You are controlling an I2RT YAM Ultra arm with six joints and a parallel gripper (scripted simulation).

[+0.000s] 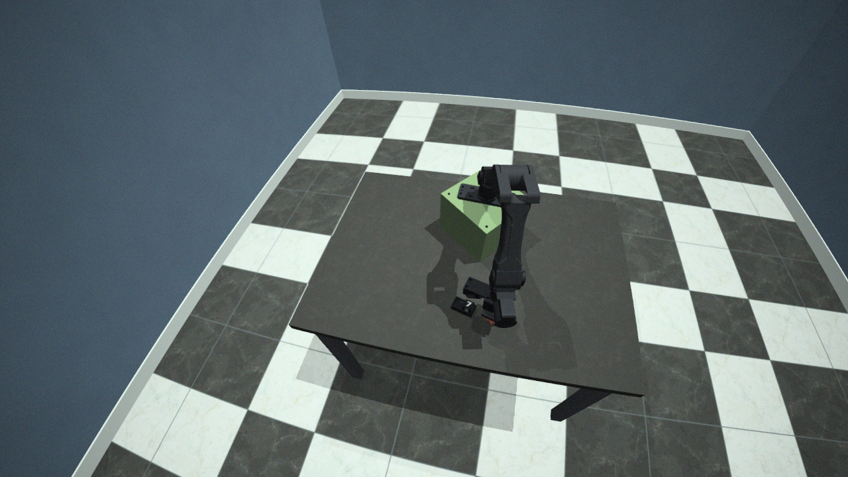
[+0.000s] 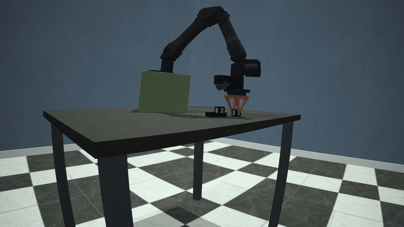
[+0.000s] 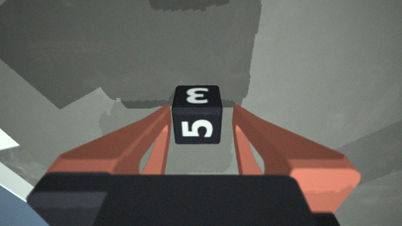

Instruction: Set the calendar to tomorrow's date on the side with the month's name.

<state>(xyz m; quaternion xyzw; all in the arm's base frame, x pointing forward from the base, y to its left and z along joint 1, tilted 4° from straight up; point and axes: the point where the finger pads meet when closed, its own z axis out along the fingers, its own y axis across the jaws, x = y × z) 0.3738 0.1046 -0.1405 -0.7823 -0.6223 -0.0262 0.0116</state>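
Now: the calendar cube 1 cm below my hand. Also, from my hand: black tray 2 cm behind, 10 cm to the right, 1 cm below.
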